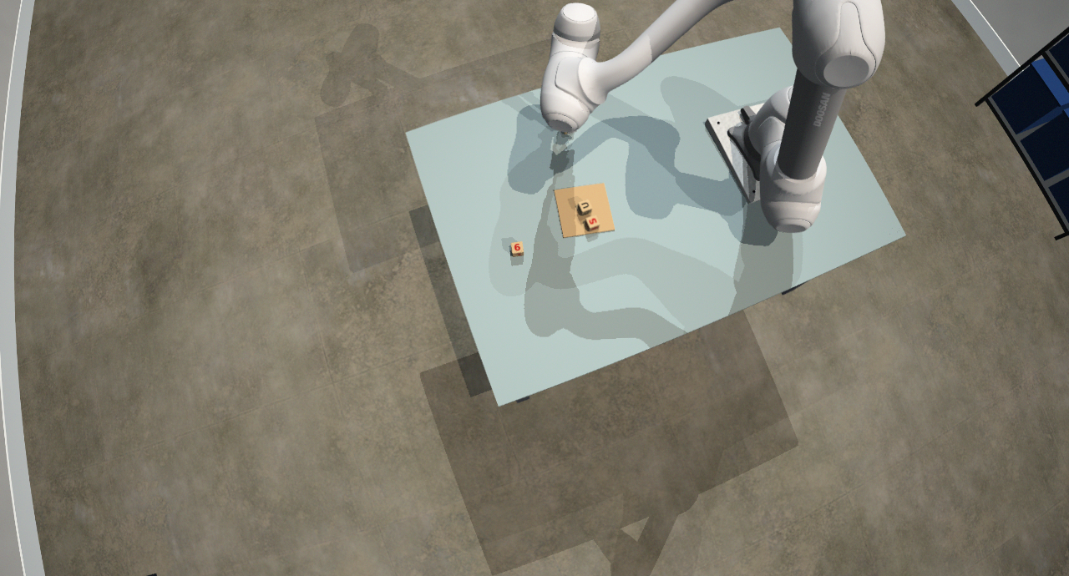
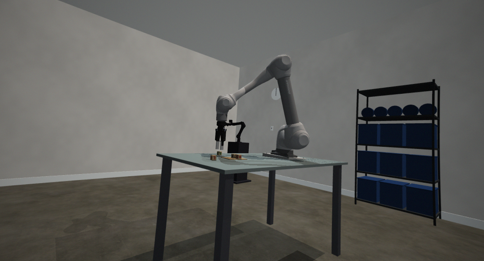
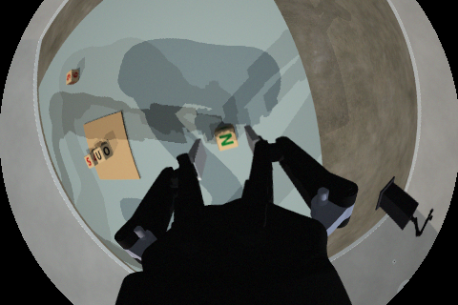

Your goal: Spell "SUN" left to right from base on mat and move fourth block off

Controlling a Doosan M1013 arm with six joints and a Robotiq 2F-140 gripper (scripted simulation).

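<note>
My gripper is now 60 mm above the N block. The rest, counted from my hand: S block (80 mm ahead, 290 mm to the left, 60 mm below); mat (70 mm ahead, 240 mm to the left, 70 mm below); 6 block (290 mm ahead, 270 mm to the left, 60 mm below).
</note>
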